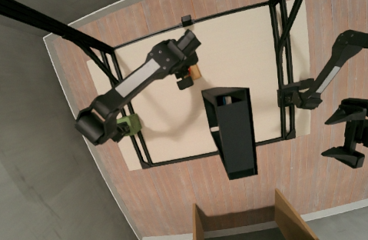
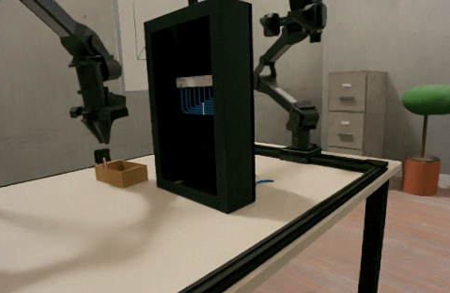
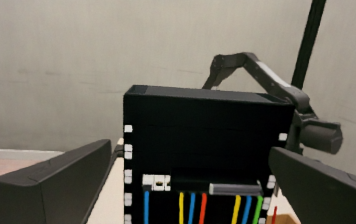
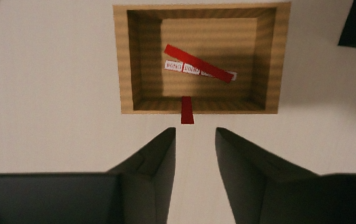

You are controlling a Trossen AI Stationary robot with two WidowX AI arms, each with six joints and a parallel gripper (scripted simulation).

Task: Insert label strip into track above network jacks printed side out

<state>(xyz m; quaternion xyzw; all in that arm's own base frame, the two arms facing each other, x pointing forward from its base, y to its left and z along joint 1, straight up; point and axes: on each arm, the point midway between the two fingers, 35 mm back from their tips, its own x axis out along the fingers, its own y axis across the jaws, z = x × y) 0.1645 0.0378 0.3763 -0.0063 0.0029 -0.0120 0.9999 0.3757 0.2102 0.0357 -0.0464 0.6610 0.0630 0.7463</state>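
Now: the box 130 mm below my right hand and 40 mm to the left of it.
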